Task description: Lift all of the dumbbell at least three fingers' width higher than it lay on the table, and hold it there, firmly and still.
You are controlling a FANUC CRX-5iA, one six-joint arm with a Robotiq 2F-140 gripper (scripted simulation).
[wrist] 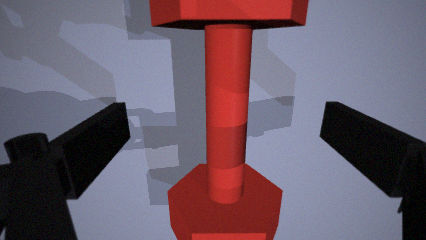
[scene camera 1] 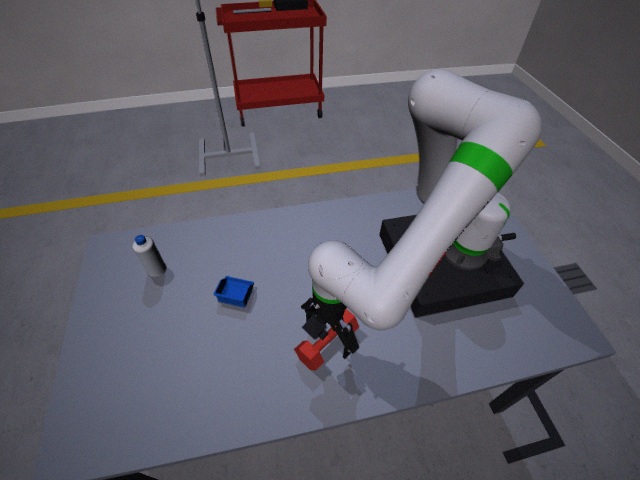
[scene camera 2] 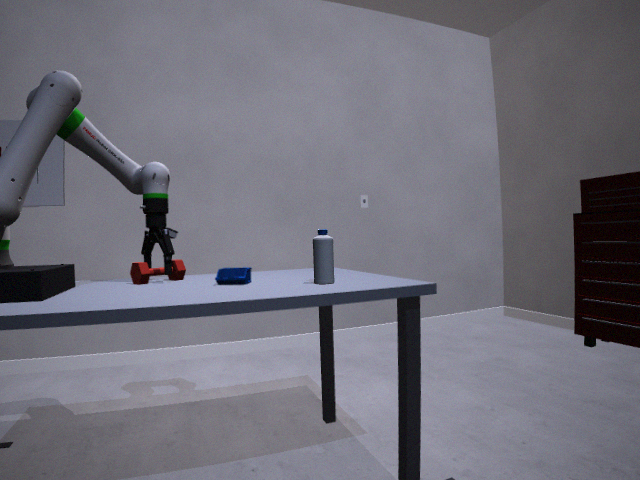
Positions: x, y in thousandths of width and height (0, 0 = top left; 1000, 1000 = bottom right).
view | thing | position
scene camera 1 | my gripper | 513, 705
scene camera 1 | red dumbbell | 480, 736
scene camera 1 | blue bin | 359, 597
